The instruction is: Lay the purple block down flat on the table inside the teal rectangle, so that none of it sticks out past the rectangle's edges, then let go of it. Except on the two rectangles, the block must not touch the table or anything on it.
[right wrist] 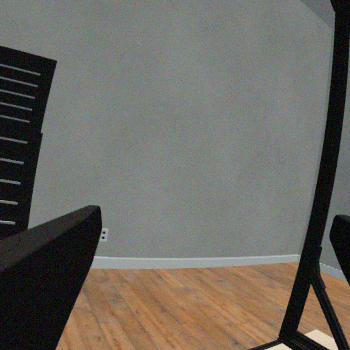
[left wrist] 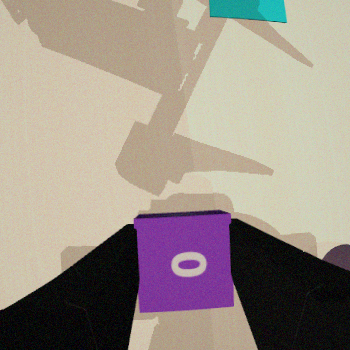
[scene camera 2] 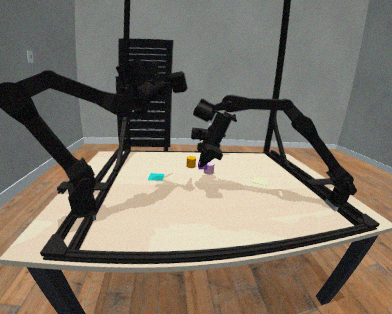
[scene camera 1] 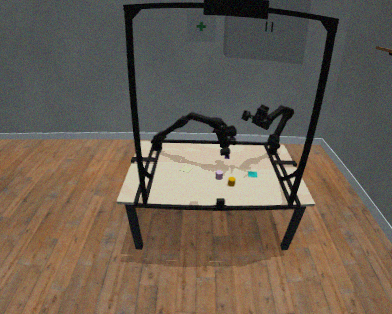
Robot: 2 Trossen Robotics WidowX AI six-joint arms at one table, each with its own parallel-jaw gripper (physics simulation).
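Seen in the pictures: left gripper, fingertip midpoint: (left wrist: 181,232) (scene camera 2: 200,165) (scene camera 1: 228,156); right gripper, fingertip midpoint: (right wrist: 219,222) (scene camera 2: 171,78) (scene camera 1: 252,120); left arm's base at its link origin: (scene camera 2: 337,202) (scene camera 1: 157,148); right arm's base at its link origin: (scene camera 2: 84,210) (scene camera 1: 272,152).
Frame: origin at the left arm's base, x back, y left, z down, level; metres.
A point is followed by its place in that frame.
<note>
The purple block (scene camera 1: 227,156) (scene camera 2: 202,165) (left wrist: 185,260) {x -0.529, y -0.152, z -0.081 m}, with a pale 0 on the face toward the left wrist camera, is between the fingers of my left gripper (left wrist: 181,232) {x -0.536, y -0.151, z -0.072 m}. That gripper is shut on it and holds it above the table. The teal rectangle (scene camera 1: 252,174) {x -0.712, y -0.217, z 0.018 m} (scene camera 2: 156,177) {x -0.712, y -0.206, z 0.018 m} (left wrist: 247,9) {x -0.691, y -0.212, z 0.018 m} lies apart from the block, to its right in scene camera 1 and at the top edge of the left wrist view. My right gripper (right wrist: 219,222) {x -0.659, y -0.219, z -0.381 m} is open and empty, raised high and facing the far wall; its fingers cannot be made out in the scene views.
A lavender cylinder (scene camera 1: 219,175) {x -0.484, y -0.302, z -0.016 m} (scene camera 2: 209,168) {x -0.484, y -0.256, z -0.012 m} and an orange cylinder (scene camera 1: 231,181) {x -0.561, y -0.361, z -0.020 m} (scene camera 2: 191,162) {x -0.563, y -0.319, z -0.010 m} stand near the block in the scene views. A faint pale yellow rectangle (scene camera 1: 185,169) {x -0.251, y -0.216, z 0.018 m} (scene camera 2: 259,181) {x -0.261, y -0.200, z 0.018 m} lies on the other side. Black frame posts (scene camera 1: 131,90) {x -0.070, y -0.605, z -0.652 m} (right wrist: 327,165) {x -0.078, y -0.580, z -0.488 m} rise around the table.
</note>
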